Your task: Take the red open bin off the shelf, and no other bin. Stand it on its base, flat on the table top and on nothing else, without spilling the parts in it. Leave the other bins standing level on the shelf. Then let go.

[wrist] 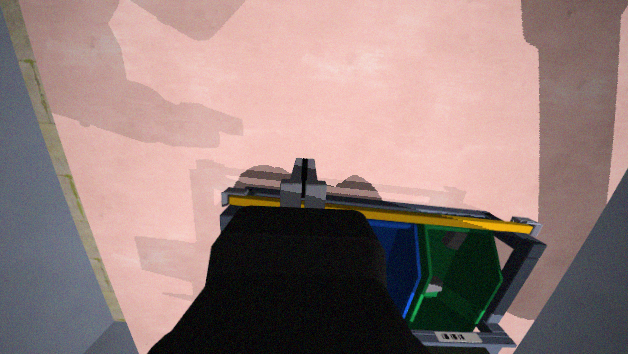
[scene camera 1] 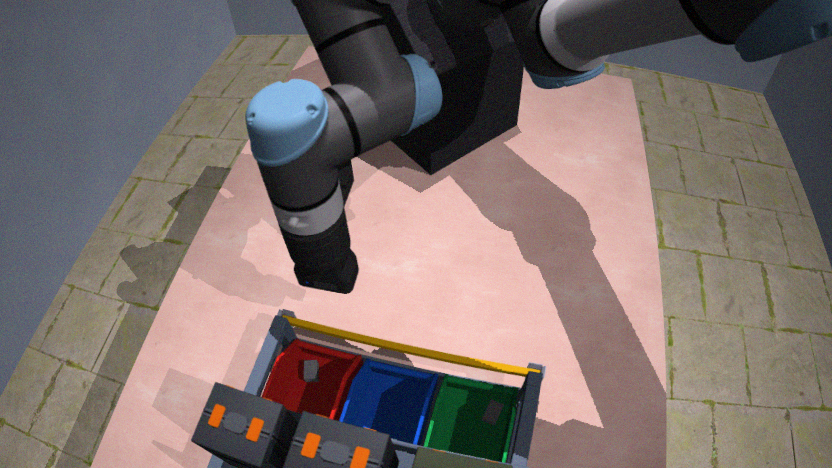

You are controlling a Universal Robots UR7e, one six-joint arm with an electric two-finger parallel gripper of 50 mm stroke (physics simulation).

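Frame: origin at the arm's base, x left, y up, z ahead, level; metres.
Seen in the pictures: gripper, fingertip midpoint: (wrist: pixel 304 170) (scene camera 1: pixel 340 286).
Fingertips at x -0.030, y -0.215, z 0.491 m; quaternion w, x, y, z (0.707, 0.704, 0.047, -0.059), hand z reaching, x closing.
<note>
Offsets run from my fingertips to a thing's top centre. "spot": to the spot under its first point. Level surfaces: height alone.
The red open bin @(dx +0.009, dy -0.018, dz +0.158 m) (scene camera 1: pixel 320 396) stands at the left end of the shelf rack @(spot: dx +0.294, dy -0.014, dz +0.087 m) (scene camera 1: pixel 528 407) (wrist: pixel 520 280), with a grey part @(dx -0.016, dy -0.075, dz +0.110 m) (scene camera 1: pixel 311 370) in it; the gripper body hides it in the wrist view. A blue bin @(dx +0.121, dy -0.018, dz +0.150 m) (scene camera 1: pixel 389 401) (wrist: pixel 400 260) stands beside it, and a green bin @(dx +0.232, dy -0.018, dz +0.137 m) (scene camera 1: pixel 472 422) (wrist: pixel 470 280) stands at the right. My gripper (wrist: pixel 304 170) is shut and empty, its fingertips together. In the wrist view they show just past the rack's yellow bar @(spot: dx +0.113, dy -0.033, dz +0.041 m) (scene camera 1: pixel 407 344) (wrist: pixel 450 221); in the scene view the gripper's body hides the fingers. The pink table top @(dy -0.099 m) (scene camera 1: pixel 407 261) (wrist: pixel 400 100) lies beyond the bar.
Two dark cases with orange latches @(dx +0.012, dy +0.125, dz +0.253 m) (scene camera 1: pixel 256 401) @(dx +0.123, dy +0.135, dz +0.242 m) (scene camera 1: pixel 343 427) sit in front of and above the red and blue bins. Part of an olive box @(spot: dx +0.234, dy +0.098, dz +0.201 m) (scene camera 1: pixel 459 459) shows in front of the green bin. The rack's grey end posts flank the bins. The robot's black pedestal (scene camera 1: pixel 477 116) stands at the back.
</note>
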